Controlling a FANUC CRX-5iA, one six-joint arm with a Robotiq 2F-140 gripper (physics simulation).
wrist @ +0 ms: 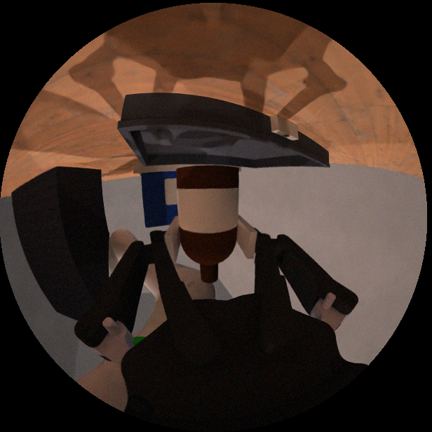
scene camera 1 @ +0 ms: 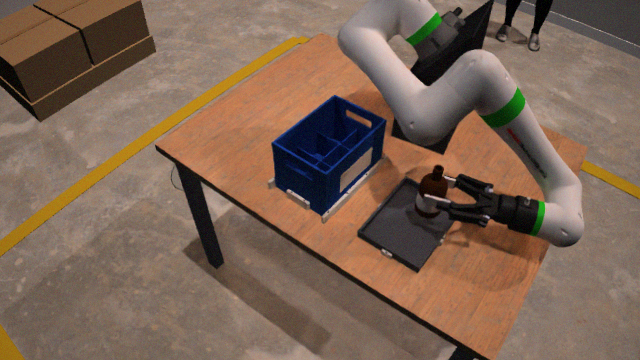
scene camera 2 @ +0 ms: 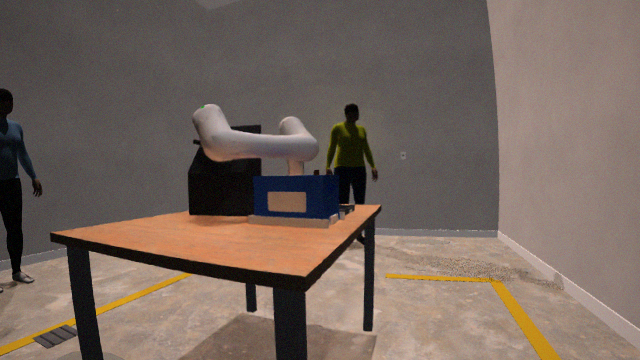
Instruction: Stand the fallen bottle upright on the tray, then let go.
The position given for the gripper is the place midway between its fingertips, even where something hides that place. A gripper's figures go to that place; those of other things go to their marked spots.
Labels:
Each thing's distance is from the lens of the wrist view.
gripper [wrist: 207,225]: 19 cm
brown bottle [wrist: 207,195]: 13 cm

